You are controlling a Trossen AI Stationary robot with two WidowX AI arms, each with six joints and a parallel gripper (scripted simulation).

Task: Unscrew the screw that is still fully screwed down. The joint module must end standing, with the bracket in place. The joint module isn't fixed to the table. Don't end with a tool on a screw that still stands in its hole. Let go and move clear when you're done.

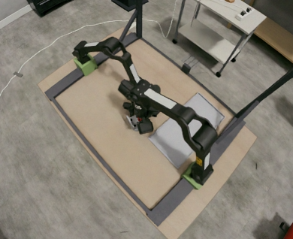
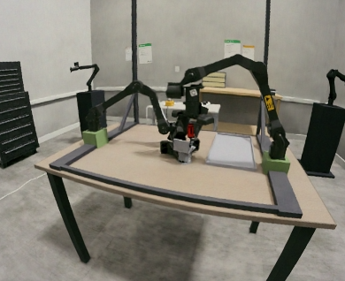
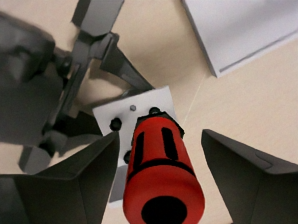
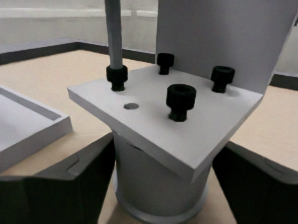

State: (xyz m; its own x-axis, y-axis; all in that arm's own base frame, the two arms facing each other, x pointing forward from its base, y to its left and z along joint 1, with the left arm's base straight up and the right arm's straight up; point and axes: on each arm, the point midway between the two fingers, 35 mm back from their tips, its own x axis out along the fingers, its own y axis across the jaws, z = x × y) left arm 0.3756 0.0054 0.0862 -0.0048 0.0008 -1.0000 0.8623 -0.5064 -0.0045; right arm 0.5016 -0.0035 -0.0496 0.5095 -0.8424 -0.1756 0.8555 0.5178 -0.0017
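Note:
My left gripper is now 20 mm above the red screwdriver. Round my left hand: black screw 80 mm below, 40 mm to the right, 10 mm behind; grey joint module 120 mm below, 20 mm to the right, 10 mm ahead; light grey bracket 80 mm below, 20 mm to the right, 10 mm ahead.
The grey joint module is 20 mm to the left of my right hand, 20 mm ahead of it and 10 mm below it. The rest, counted from my right hand: black screw: 30 mm above; then red screwdriver: 90 mm above, 40 mm to the left, 10 mm ahead; then light grey bracket: 40 mm above, 20 mm ahead, 10 mm to the left.

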